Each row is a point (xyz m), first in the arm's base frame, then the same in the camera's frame.
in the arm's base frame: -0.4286 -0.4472 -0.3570
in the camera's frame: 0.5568 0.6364 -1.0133
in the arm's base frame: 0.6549 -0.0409 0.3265
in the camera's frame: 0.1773 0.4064 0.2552
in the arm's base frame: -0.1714 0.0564 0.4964
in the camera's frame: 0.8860 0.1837 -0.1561
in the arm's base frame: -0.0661 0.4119 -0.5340
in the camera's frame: 0.0775 -0.1575 -0.8113
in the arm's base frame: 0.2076 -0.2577 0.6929
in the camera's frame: 0.7750 0.5537 0.2067
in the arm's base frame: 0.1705 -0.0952 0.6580
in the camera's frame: 0.7608 0.3872 0.1738
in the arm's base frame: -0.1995 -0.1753 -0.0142
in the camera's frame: 0.5892 0.4052 -0.5781
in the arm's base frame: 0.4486 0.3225 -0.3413
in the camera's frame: -0.1603 0.0115 -0.3370
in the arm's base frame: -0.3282 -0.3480 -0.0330
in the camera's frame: 0.6899 0.5558 -0.6960
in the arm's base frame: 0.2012 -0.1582 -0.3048
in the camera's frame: 0.0986 0.4484 -0.5259
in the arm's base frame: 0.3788 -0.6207 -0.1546
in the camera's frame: 0.1204 0.9337 -0.3469
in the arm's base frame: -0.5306 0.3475 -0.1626
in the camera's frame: 0.6744 -0.1633 -0.8510
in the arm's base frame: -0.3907 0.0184 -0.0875
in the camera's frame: 0.6587 0.1839 -0.7382
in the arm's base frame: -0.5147 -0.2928 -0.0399
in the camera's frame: 0.8158 0.4725 -0.8188
